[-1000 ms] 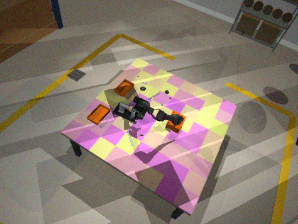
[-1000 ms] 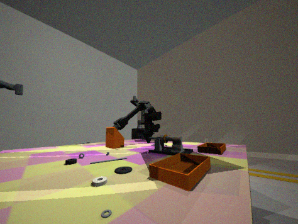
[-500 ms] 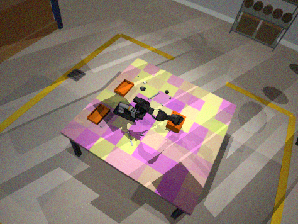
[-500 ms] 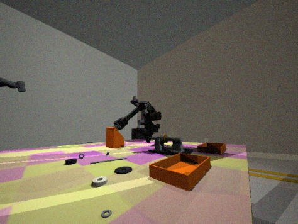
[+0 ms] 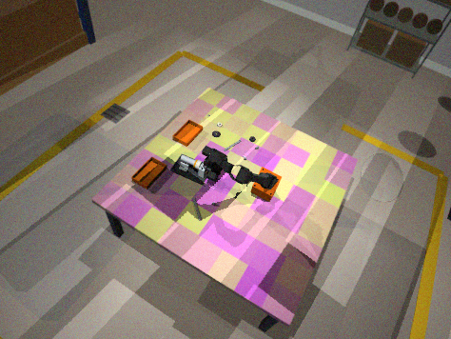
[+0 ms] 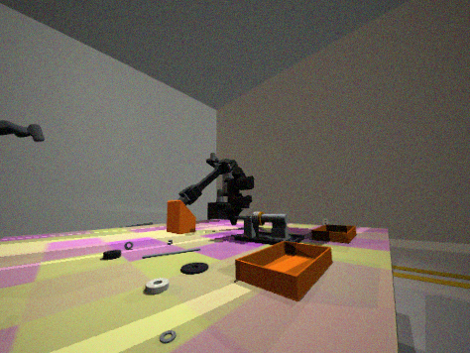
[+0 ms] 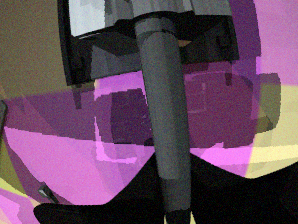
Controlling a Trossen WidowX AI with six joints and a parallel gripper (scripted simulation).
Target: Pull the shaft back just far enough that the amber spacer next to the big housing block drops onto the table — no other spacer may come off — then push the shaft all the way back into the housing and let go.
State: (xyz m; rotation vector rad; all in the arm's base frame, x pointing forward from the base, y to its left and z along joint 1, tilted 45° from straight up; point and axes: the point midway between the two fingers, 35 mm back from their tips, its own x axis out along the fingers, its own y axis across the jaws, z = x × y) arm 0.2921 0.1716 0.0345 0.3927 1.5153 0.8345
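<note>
My gripper tip is 6 cm short of the grey shaft, 3 cm below it and 2 cm to the right of it. Also, from my gripper tip: black disc (32 cm to the right, 25 cm ahead, 4 cm below); amber spacer (14 cm ahead, 3 cm to the left, 3 cm above).
</note>
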